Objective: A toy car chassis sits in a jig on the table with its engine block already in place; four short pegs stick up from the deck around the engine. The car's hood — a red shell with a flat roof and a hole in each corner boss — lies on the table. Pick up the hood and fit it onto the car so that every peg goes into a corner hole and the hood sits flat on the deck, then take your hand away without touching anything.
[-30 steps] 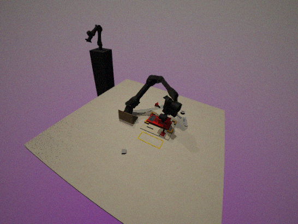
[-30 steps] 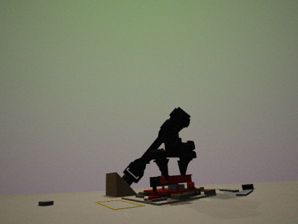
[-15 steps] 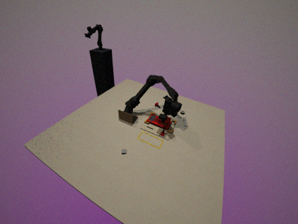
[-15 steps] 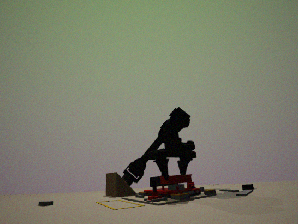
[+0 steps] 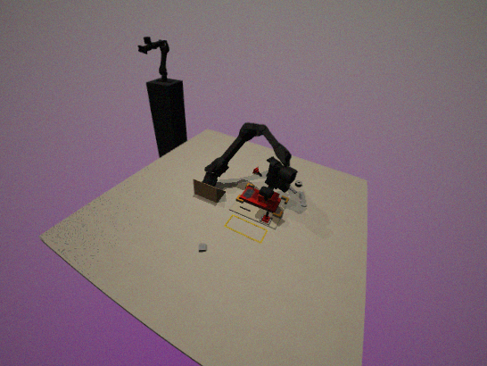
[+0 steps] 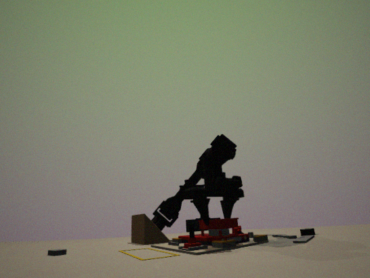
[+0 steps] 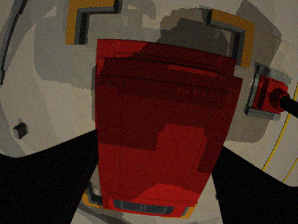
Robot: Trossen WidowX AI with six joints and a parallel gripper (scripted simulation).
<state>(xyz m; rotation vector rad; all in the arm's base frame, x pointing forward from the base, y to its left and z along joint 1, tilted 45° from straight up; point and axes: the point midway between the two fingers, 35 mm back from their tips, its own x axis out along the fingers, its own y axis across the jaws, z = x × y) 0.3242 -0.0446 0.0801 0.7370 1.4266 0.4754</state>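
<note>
My gripper tip is now 3 cm above the grey engine block and 1 cm to the right of it. Also, from my gripper tip: red hood (1 cm above).
</note>
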